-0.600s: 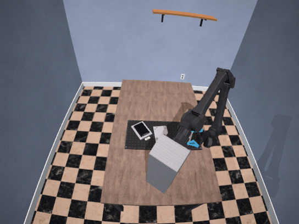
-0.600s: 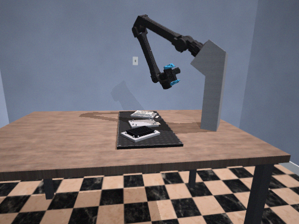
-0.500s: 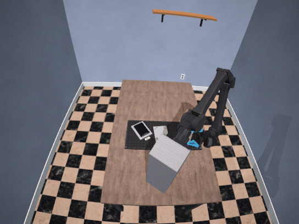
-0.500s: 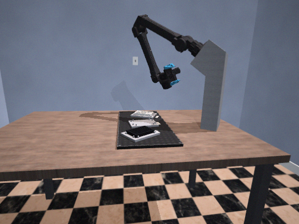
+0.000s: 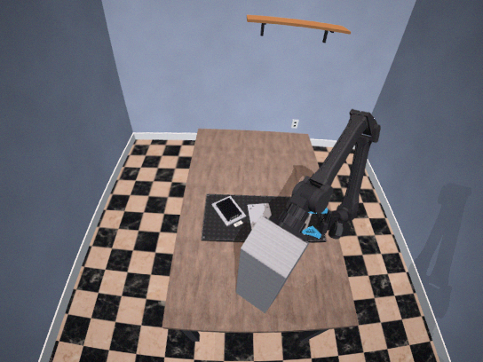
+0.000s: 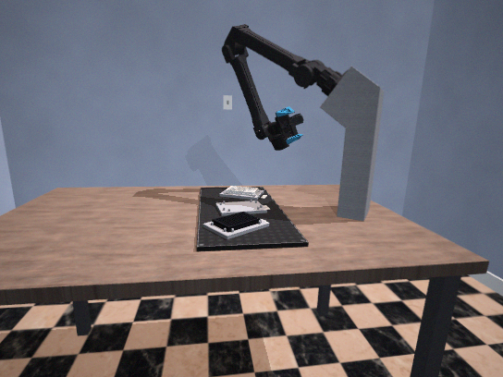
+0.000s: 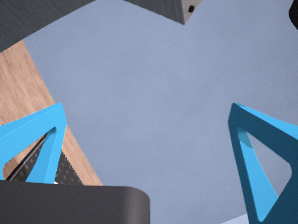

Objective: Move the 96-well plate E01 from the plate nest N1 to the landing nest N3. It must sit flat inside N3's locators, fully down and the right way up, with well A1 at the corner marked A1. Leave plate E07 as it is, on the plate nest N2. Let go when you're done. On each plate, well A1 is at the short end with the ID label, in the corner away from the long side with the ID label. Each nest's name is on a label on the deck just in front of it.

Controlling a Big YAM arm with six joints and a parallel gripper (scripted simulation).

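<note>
Now: hand 350 mm short of the black 96-well plate, 200 mm to the right of it and 290 mm above it. From my hand the other things lie so: white nest 350 mm ahead, 200 mm to the left, 300 mm below; nest label 260 mm ahead, 180 mm to the left, 300 mm below; white well plate 170 mm ahead, 130 mm to the right, 290 mm below.
</note>
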